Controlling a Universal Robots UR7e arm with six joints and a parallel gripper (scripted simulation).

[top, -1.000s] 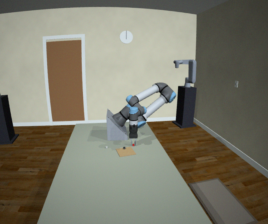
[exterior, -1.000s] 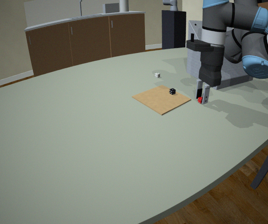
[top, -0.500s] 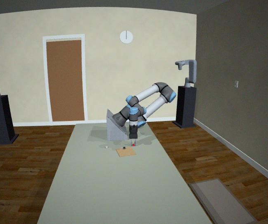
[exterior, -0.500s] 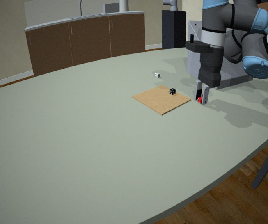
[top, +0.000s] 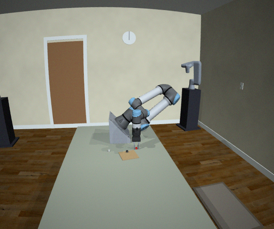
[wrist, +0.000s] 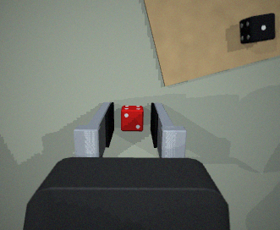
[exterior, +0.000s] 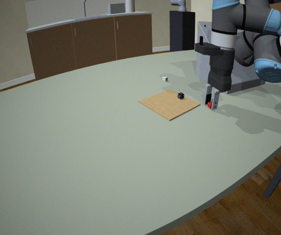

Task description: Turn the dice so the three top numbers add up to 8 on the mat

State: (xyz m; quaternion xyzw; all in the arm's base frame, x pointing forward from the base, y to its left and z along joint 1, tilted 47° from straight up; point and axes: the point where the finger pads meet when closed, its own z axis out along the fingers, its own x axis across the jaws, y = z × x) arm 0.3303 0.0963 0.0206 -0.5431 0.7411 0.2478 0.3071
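Now: hand 10 mm above the red die. The rest, counted from my hand: tan mat 90 mm to the right, 90 mm ahead, 20 mm below; white die 240 mm to the right, 20 mm behind, 10 mm below.
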